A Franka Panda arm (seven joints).
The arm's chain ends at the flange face. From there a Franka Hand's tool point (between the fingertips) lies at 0.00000 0.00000 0.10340 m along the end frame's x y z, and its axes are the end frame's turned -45 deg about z.
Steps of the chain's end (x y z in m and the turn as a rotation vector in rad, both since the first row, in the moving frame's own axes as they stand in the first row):
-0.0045 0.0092 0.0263 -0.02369 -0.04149 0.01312
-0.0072 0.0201 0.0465 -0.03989 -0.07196 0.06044
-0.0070 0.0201 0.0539 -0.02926 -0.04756 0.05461
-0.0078 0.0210 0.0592 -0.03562 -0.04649 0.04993
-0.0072 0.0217 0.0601 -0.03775 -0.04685 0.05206
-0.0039 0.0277 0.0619 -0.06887 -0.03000 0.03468
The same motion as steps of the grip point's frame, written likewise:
-0.0144 0.0020 0.0262 0.01259 -0.04609 0.01312
-0.0274 0.0065 0.0462 0.02268 -0.07909 0.06044
-0.0247 0.0078 0.0537 0.01294 -0.05432 0.05461
-0.0263 0.0084 0.0590 0.00769 -0.05806 0.04993
-0.0266 0.0094 0.0599 0.00643 -0.05982 0.05206
-0.0296 0.0195 0.0616 -0.02749 -0.06991 0.03468

